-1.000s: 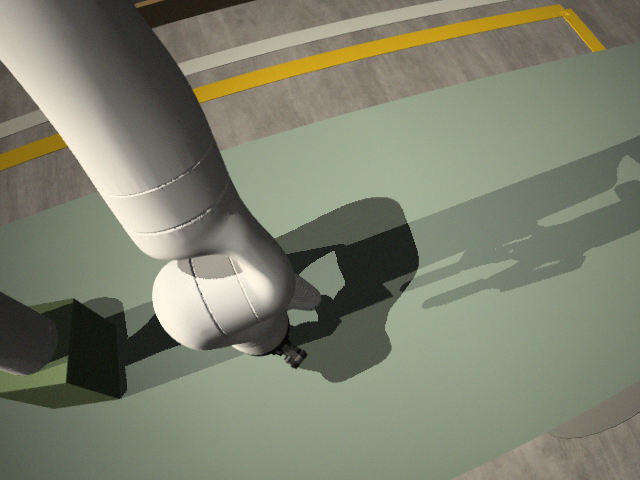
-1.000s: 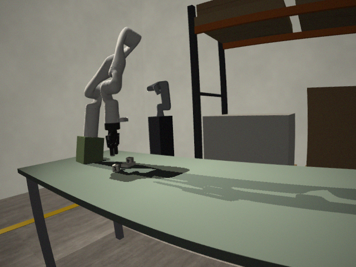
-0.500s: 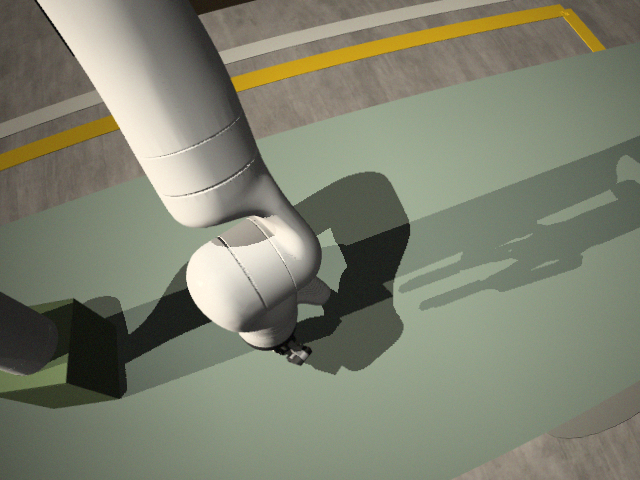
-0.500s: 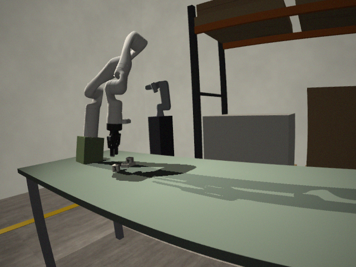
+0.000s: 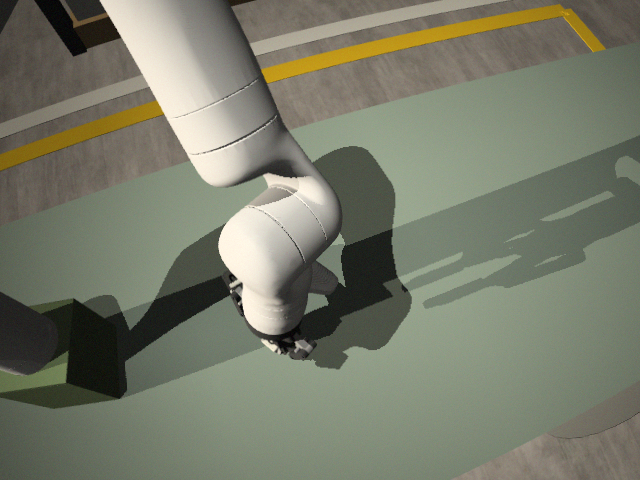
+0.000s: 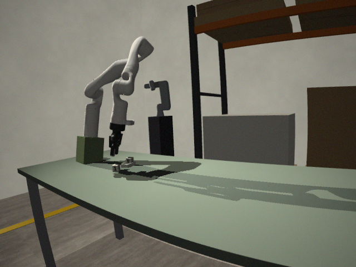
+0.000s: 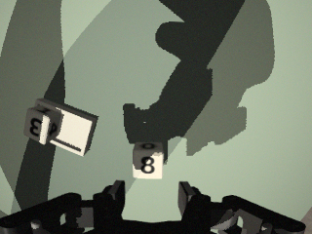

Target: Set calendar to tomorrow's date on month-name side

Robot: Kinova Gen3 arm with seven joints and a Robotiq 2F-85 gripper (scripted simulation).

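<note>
My hand is 80 mm above the white cube. From my hand the other things lie so: white tray (50 mm behind, 100 mm to the left, 90 mm below).
</note>
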